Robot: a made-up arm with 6 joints.
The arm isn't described. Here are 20 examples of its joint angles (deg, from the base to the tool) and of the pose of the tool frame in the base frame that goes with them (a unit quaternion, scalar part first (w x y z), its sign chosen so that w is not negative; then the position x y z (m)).
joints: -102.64 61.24 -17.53 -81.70 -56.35 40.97
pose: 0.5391 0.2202 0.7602 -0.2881 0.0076 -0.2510 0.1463
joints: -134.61 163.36 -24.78 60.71 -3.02 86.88
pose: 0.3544 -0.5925 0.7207 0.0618 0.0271 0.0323 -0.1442
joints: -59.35 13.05 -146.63 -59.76 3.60 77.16
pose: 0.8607 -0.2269 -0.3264 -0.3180 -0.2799 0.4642 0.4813
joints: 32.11 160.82 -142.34 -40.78 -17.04 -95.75
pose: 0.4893 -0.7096 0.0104 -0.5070 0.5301 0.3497 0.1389
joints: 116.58 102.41 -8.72 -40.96 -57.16 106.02
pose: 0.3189 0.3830 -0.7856 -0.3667 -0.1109 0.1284 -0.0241
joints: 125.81 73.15 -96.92 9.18 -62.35 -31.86
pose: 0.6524 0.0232 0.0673 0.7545 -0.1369 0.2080 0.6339
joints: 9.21 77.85 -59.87 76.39 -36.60 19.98
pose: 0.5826 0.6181 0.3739 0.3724 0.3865 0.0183 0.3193
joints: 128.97 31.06 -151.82 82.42 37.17 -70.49
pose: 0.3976 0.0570 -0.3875 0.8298 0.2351 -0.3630 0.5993
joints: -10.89 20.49 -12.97 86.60 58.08 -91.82
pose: 0.6269 -0.3024 0.6674 0.2649 0.1929 0.0283 0.2615
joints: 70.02 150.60 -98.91 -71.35 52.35 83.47
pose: 0.4060 -0.2940 0.8501 -0.1614 0.2187 0.4351 -0.0465
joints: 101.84 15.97 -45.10 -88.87 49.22 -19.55
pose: 0.7869 -0.5142 0.2420 -0.2406 0.0354 0.1110 0.4797
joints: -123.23 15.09 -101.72 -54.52 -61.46 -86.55
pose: 0.5783 0.3632 0.3695 0.6301 0.2026 0.2104 0.6092
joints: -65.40 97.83 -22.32 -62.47 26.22 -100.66
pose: 0.2060 0.7139 -0.6688 -0.0254 0.0607 -0.2042 -0.0189
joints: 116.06 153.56 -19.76 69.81 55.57 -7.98
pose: 0.4208 0.2266 -0.7614 0.4380 -0.0435 -0.0446 -0.0873
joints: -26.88 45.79 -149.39 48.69 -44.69 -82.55
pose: 0.7759 0.3055 -0.3792 -0.4012 -0.3051 0.1098 0.6813
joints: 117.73 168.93 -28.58 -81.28 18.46 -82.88
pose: 0.4280 0.5205 0.7385 -0.0244 0.0447 -0.0339 -0.1510
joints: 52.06 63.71 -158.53 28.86 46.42 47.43
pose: 0.4264 -0.1296 0.2991 0.8437 -0.0952 -0.0790 0.7507
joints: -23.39 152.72 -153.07 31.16 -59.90 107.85
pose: 0.6417 0.2937 -0.1478 0.6929 0.5215 -0.2625 0.3418
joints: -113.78 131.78 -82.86 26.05 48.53 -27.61
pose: 0.1494 0.7770 0.6070 0.0744 -0.1543 -0.4121 0.0046
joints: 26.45 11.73 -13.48 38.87 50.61 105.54
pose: 0.1414 -0.6245 -0.6095 -0.4674 0.1417 0.1116 0.2510
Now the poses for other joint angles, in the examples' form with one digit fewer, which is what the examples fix.
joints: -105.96 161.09 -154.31 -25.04 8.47 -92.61
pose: 0.261 0.056 -0.761 0.592 -0.180 -0.613 0.196
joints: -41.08 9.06 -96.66 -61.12 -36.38 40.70
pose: 0.810 -0.300 -0.120 -0.489 -0.189 0.217 0.611
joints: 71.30 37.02 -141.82 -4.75 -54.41 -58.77
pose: 0.796 0.541 -0.266 0.048 -0.126 -0.355 0.637
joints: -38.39 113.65 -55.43 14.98 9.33 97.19
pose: 0.180 0.937 0.253 0.160 0.301 -0.234 0.015
